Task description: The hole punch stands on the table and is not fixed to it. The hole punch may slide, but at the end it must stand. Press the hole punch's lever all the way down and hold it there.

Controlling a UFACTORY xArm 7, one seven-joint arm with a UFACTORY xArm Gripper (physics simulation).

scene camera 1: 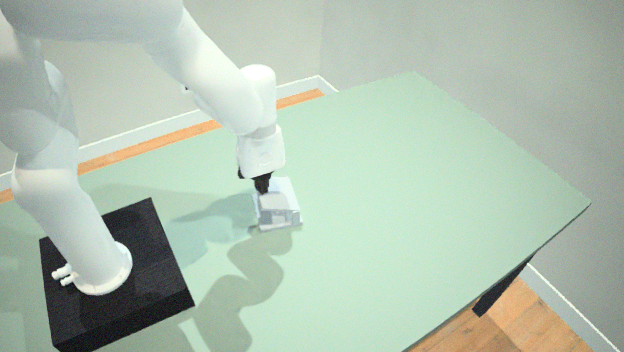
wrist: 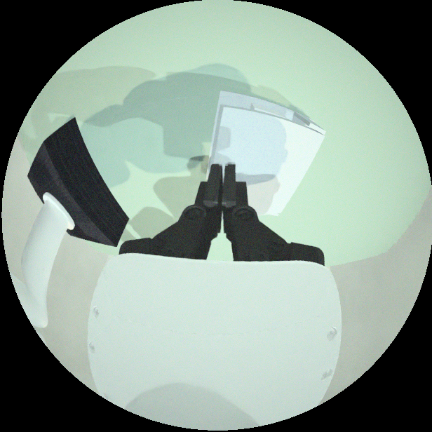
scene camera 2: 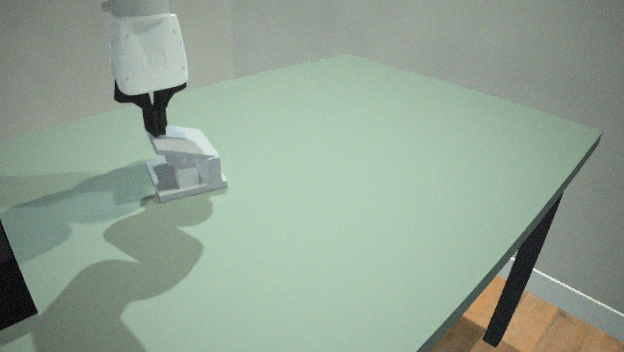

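Pixels of known places: gripper, fingertip midpoint: [scene camera 1: 262, 190] [scene camera 2: 157, 133]; arm's base, origin of the base link: [scene camera 1: 102, 268].
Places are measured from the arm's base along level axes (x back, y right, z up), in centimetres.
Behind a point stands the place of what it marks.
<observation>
The pale grey-blue hole punch stands upright on the table, its base [scene camera 1: 281, 228] @(z -7.4, x -39.8, y 6.1 cm) [scene camera 2: 194, 192] @(z -7.3, x -40.0, y 6.0 cm) appearing flat. Its broad lever [scene camera 1: 274, 201] @(z -0.6, x -39.9, y 3.0 cm) [scene camera 2: 181, 145] @(z -0.8, x -40.6, y 3.0 cm) [wrist: 255, 137] lies over the base and slopes. In the scene camera 2 view a gap shows between the lever and the base at the left side. My gripper [scene camera 1: 263, 192] @(z 0.6, x -38.8, y -0.7 cm) [scene camera 2: 158, 134] @(z 0.6, x -38.8, y -0.7 cm) [wrist: 224, 180] is shut and empty, pointing down. Its black fingertips are at the lever's top near its left edge and seem to touch it. The exact contact is hard to see. The fingers hide part of the lever in the wrist view.
The green table [scene camera 1: 400, 200] @(z -7.8, x -71.2, y 15.4 cm) [scene camera 2: 350, 200] @(z -7.8, x -55.3, y 23.6 cm) carries the black base block [scene camera 1: 145, 250] @(z 0.0, x -9.4, y 0.5 cm) [scene camera 2: 12, 295] @(z -4.2, x -12.2, y 13.2 cm) [wrist: 85, 185] of the arm, left of the hole punch. Arm shadows fall across the table beside the punch. Grey walls stand behind the table.
</observation>
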